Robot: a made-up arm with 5 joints.
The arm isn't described. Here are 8 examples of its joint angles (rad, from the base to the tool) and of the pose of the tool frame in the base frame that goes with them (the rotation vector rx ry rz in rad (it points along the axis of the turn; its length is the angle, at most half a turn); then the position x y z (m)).
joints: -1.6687 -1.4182 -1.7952 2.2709 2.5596
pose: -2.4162 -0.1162 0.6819 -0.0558 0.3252 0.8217
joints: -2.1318 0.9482 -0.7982 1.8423 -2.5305
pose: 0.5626 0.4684 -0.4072 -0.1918 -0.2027 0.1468
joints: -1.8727 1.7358 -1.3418 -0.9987 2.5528
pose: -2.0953 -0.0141 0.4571 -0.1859 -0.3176 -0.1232
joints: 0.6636 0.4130 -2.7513 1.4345 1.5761
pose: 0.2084 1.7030 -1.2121 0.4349 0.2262 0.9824
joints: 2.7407 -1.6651 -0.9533 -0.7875 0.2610
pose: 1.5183 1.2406 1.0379 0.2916 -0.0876 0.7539
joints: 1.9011 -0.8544 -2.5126 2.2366 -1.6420
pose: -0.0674 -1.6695 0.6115 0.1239 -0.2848 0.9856
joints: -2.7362 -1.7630 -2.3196 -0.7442 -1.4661
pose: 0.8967 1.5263 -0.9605 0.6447 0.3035 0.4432
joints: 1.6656 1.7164 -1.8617 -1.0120 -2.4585
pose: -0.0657 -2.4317 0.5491 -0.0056 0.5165 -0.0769
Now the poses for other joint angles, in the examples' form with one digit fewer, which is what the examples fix.
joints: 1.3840 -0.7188 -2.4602 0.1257 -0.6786
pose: 1.376 -0.684 -0.650 -0.032 -0.350 1.083
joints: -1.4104 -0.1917 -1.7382 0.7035 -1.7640
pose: -2.165 0.134 -1.732 0.009 -0.402 0.921
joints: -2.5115 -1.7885 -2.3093 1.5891 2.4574
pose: 1.858 -1.409 -1.256 0.494 0.447 0.566
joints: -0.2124 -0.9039 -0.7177 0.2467 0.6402
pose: 0.435 0.631 -1.771 0.173 -0.125 0.755
